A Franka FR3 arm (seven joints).
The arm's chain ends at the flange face. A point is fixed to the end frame.
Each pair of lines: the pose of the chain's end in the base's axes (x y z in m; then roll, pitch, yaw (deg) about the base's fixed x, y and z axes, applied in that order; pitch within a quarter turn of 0, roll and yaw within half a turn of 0), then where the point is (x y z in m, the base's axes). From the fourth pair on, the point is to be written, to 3 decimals.
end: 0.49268, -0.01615, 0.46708, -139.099, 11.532, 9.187
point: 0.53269 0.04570 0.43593
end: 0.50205, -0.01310, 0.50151, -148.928, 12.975, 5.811
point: 0.54326 0.04169 0.46033
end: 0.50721, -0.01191, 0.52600, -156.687, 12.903, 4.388
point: 0.54871 0.03728 0.47852
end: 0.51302, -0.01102, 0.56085, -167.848, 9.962, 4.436
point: 0.556 0.030 0.508
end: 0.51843, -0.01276, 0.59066, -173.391, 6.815, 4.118
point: 0.564 0.024 0.537
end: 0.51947, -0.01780, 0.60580, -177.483, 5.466, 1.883
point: 0.568 0.014 0.551
